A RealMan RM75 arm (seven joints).
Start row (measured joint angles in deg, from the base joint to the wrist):
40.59, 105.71, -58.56, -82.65, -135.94, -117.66, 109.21
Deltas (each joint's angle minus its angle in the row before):
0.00, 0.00, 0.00, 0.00, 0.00, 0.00, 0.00
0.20, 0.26, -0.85, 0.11, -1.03, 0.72, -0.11
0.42, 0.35, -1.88, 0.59, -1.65, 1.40, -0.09
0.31, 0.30, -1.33, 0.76, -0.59, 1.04, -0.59
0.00, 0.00, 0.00, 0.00, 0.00, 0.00, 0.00
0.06, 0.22, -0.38, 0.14, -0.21, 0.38, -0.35
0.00, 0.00, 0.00, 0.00, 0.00, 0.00, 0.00
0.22, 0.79, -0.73, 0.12, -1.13, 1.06, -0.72
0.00, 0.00, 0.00, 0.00, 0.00, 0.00, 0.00
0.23, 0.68, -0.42, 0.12, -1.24, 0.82, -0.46
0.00, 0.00, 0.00, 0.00, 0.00, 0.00, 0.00
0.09, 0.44, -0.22, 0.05, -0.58, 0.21, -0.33
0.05, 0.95, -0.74, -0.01, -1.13, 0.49, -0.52
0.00, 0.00, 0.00, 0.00, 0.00, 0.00, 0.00
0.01, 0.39, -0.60, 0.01, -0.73, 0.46, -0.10
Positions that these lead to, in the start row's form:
40.59, 105.71, -58.56, -82.65, -135.94, -117.66, 109.21
40.79, 105.97, -59.41, -82.54, -136.97, -116.94, 109.10
41.21, 106.32, -61.29, -81.95, -138.62, -115.54, 109.01
41.52, 106.62, -62.62, -81.19, -139.21, -114.50, 108.42
41.52, 106.62, -62.62, -81.19, -139.21, -114.50, 108.42
41.58, 106.84, -63.00, -81.05, -139.42, -114.12, 108.07
41.58, 106.84, -63.00, -81.05, -139.42, -114.12, 108.07
41.80, 107.63, -63.73, -80.93, -140.55, -113.06, 107.35
41.80, 107.63, -63.73, -80.93, -140.55, -113.06, 107.35
42.03, 108.31, -64.15, -80.81, -141.79, -112.24, 106.89
42.03, 108.31, -64.15, -80.81, -141.79, -112.24, 106.89
42.12, 108.75, -64.37, -80.76, -142.37, -112.03, 106.56
42.17, 109.70, -65.11, -80.77, -143.50, -111.54, 106.04
42.17, 109.70, -65.11, -80.77, -143.50, -111.54, 106.04
42.18, 110.09, -65.71, -80.76, -144.23, -111.08, 105.94

